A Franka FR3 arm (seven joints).
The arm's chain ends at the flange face. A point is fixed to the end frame.
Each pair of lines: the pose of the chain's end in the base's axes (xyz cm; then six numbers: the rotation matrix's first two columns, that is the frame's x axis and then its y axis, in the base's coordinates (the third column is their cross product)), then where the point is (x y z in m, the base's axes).
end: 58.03 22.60 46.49 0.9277 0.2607 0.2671 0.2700 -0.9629 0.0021
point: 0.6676 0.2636 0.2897
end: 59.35 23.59 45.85 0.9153 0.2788 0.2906 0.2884 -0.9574 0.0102
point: 0.6846 0.2751 0.2856
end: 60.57 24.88 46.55 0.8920 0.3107 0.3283 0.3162 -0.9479 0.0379
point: 0.7035 0.2884 0.2964
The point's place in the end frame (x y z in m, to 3 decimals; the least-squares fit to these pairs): 0.044 -0.013 0.194
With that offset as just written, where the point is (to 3 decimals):
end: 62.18 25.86 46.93 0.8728 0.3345 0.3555 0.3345 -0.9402 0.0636
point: 0.725 0.298 0.303
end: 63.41 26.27 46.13 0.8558 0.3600 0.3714 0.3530 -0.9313 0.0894
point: 0.741 0.301 0.297
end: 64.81 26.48 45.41 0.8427 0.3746 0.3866 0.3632 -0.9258 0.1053
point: 0.758 0.303 0.292
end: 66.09 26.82 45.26 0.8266 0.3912 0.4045 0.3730 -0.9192 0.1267
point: 0.774 0.306 0.293
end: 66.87 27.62 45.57 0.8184 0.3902 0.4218 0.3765 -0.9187 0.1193
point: 0.784 0.317 0.298
